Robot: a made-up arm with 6 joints.
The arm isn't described. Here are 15 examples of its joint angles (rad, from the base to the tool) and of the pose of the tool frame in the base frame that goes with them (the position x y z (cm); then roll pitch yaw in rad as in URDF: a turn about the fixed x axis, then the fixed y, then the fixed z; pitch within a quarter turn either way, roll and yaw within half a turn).
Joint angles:
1: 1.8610 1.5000 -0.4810 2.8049 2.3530 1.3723
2: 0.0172 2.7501 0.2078 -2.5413 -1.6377 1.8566
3: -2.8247 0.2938 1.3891 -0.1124 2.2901 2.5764
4: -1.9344 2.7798 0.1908 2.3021 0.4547 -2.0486
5: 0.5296 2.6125 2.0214 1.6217 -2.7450 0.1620
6: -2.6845 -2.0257 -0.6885 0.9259 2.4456 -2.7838
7: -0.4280 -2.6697 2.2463 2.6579 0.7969 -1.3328
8: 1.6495 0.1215 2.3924 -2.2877 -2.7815 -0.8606
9: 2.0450 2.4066 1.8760 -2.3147 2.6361 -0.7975
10: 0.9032 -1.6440 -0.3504 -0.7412 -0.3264 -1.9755
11: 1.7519 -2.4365 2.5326 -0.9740 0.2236 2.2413
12: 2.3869 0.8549 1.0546 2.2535 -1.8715 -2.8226
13: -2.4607 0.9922 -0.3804 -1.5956 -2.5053 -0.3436
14: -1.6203 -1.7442 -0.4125 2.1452 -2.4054 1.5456
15: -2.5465 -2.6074 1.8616 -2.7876 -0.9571 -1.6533
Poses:
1: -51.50 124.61 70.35 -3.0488 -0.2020 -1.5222
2: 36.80 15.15 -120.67 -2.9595 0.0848 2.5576
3: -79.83 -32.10 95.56 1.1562 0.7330 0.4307
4: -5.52 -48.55 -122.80 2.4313 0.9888 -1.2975
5: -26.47 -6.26 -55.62 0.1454 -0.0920 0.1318
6: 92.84 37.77 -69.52 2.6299 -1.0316 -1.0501
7: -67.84 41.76 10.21 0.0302 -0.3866 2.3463
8: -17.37 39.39 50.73 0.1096 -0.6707 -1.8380
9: -7.48 -6.61 -60.67 -3.1030 -0.0665 1.6798
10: -105.73 -117.63 -12.72 1.8533 0.6497 -2.5137
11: 0.12 -49.75 35.27 -2.7537 -1.2822 1.0516
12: -97.74 82.87 51.36 -0.2744 0.4892 0.2417
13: -75.93 -78.00 123.38 -1.0347 0.7300 -0.2417
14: 10.76 139.18 -25.84 1.5968 -0.7948 -2.5557
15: 81.12 46.98 10.11 2.2710 -1.2326 -1.5225
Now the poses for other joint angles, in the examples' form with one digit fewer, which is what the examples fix.
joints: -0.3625 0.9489 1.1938 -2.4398 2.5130 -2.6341
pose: 109.9 -30.8 41.3 -2.279 -0.953 -2.789
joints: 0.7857 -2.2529 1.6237 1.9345 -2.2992 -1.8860
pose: -79.3 -74.3 28.1 -2.819 0.392 -0.069
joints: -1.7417 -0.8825 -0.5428 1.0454 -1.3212 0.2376
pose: 27.0 136.7 80.0 -0.061 0.461 2.611
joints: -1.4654 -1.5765 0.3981 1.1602 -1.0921 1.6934
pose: -14.6 153.3 48.3 1.152 0.152 2.643
